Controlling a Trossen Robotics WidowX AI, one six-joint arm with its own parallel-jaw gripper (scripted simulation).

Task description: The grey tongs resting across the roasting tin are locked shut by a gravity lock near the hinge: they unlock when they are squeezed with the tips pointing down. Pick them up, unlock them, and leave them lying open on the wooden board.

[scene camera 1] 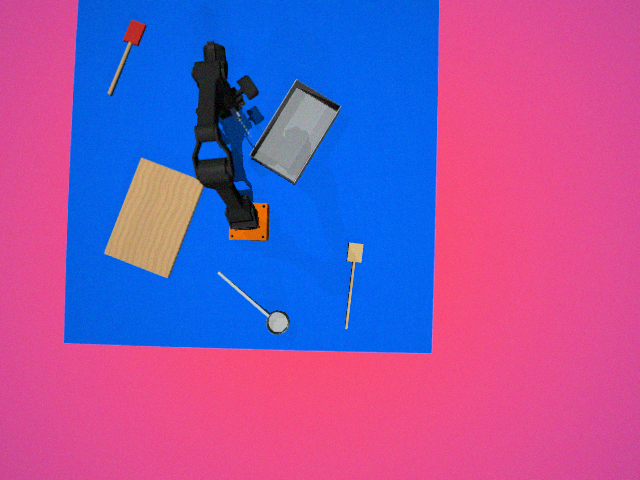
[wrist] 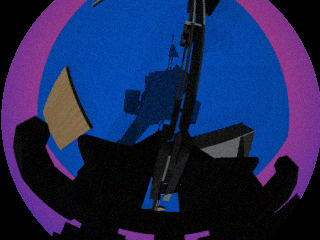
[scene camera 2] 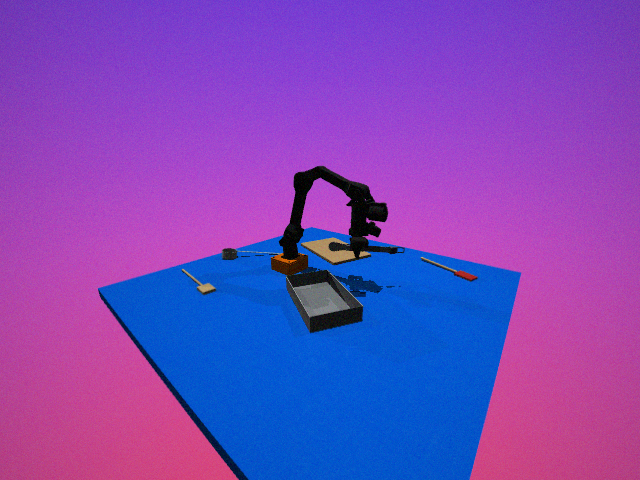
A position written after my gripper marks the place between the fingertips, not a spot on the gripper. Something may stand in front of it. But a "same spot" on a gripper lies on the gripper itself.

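My gripper: visible in scene camera 1, in scene camera 2, in the wrist view [167, 135]. Gripper [scene camera 1: 247, 86] and [scene camera 2: 358, 238]: same spot. Wooden board [wrist: 64, 114] and [scene camera 2: 338, 252]: same spot.
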